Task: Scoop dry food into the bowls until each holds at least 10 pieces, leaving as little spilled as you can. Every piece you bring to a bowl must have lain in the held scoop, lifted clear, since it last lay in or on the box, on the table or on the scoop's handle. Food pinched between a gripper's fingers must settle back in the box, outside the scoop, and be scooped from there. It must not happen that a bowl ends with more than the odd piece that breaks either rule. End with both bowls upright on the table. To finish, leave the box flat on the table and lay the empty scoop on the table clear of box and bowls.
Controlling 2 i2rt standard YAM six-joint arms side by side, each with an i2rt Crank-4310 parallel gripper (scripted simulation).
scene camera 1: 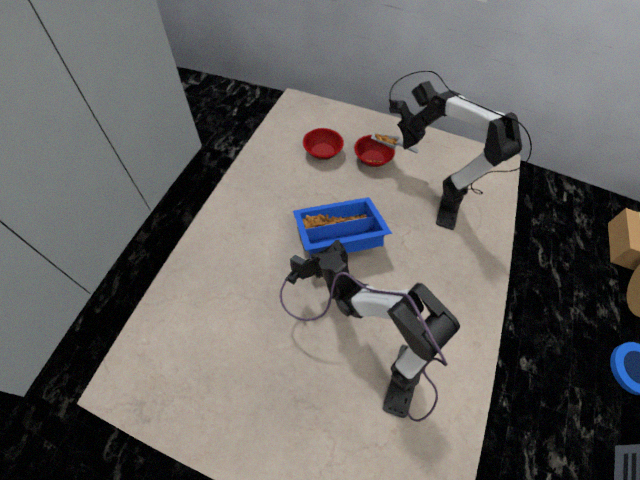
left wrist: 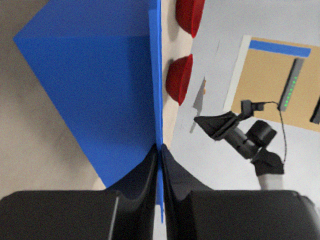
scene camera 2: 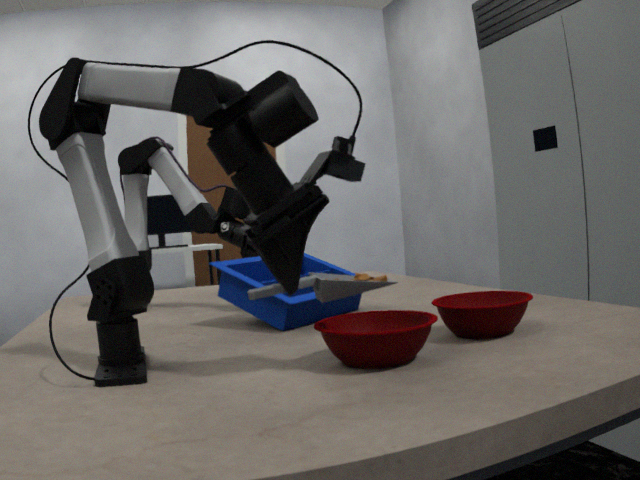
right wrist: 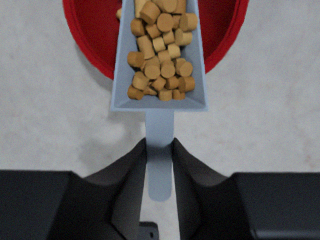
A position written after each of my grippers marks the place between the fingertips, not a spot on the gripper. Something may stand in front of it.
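A grey scoop (scene camera 2: 326,290) is here, and so are a red bowl (scene camera 1: 322,142) and a red bowl (scene camera 2: 391,340). I can see a blue box (scene camera 2: 238,276), (scene camera 1: 355,235), (left wrist: 105,79) too, though in the right wrist view the blue box is out of frame. As for my own grippers, there is my left gripper (left wrist: 159,146), and there is my right gripper (scene camera 2: 292,291), (scene camera 1: 404,147), (left wrist: 194,117), (right wrist: 159,140).
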